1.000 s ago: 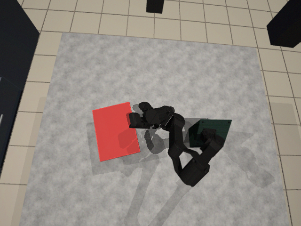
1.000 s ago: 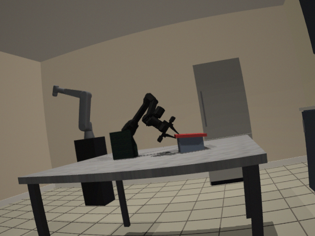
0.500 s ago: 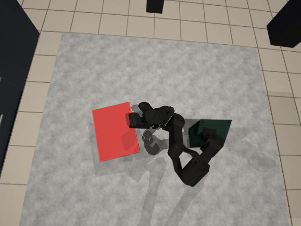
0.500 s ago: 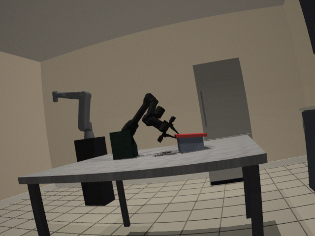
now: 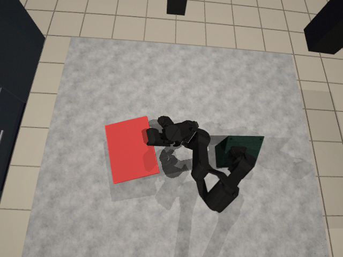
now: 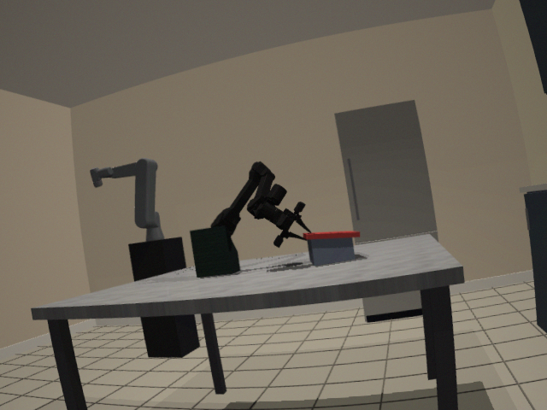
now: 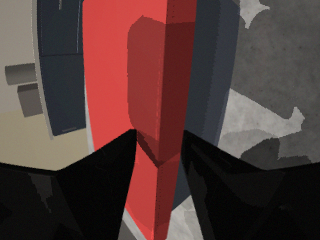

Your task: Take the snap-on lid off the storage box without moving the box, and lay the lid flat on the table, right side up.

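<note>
The red lid is 7 cm ahead of my gripper tip and 2 cm to the left of it. From my gripper tip the other things lie so: grey-blue storage box (7 cm ahead, 2 cm to the left, 5 cm below).
</note>
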